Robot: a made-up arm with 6 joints.
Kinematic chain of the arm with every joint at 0, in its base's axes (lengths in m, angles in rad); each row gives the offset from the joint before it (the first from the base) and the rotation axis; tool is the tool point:
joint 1: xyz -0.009 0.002 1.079 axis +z
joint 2: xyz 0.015 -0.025 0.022 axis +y
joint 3: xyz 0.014 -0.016 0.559 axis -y
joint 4: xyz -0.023 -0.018 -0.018 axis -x
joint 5: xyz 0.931 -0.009 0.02 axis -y
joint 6: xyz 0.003 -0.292 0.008 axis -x
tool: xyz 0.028 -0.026 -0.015
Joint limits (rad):
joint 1: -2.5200..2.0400
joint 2: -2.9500..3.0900
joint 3: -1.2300..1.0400
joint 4: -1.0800..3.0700
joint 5: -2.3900..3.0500
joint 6: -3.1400..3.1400
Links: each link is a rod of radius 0.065 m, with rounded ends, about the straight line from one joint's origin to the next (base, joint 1, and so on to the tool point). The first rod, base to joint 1, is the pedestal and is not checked.
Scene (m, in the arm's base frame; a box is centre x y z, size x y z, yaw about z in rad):
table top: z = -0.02
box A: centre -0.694 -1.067 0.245 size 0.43 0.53 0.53 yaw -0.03
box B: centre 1.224 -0.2 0.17 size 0.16 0.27 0.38 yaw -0
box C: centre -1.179 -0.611 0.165 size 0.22 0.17 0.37 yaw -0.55
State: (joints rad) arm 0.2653 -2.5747 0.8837 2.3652 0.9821 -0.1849
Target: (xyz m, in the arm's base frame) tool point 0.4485 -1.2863 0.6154
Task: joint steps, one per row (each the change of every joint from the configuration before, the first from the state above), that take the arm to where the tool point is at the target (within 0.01 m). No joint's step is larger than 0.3 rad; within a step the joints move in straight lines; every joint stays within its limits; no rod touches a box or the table.
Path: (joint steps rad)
1: 0.1307 0.1722 -0.0043 0.1094 0.0229 0.2267
2: 0.1308 0.1722 -0.0044 0.1093 0.0229 0.2267
3: 0.1307 0.1723 -0.0043 0.1094 0.0229 0.2267
4: 0.1307 0.1722 -0.0044 0.1094 0.0230 0.2267
5: 0.2439 -0.0892 -0.0400 -0.1458 -0.0233 -0.1869
6: 0.2439 -0.0892 -0.0401 -0.1459 -0.0233 -0.1868
7: 0.2438 -0.0893 -0.0401 -0.1458 -0.0233 -0.1868
8: 0.2439 -0.0892 -0.0401 -0.1458 -0.0233 -0.1868
9: 0.2438 -0.0892 -0.0400 -0.1459 -0.0233 -0.1868

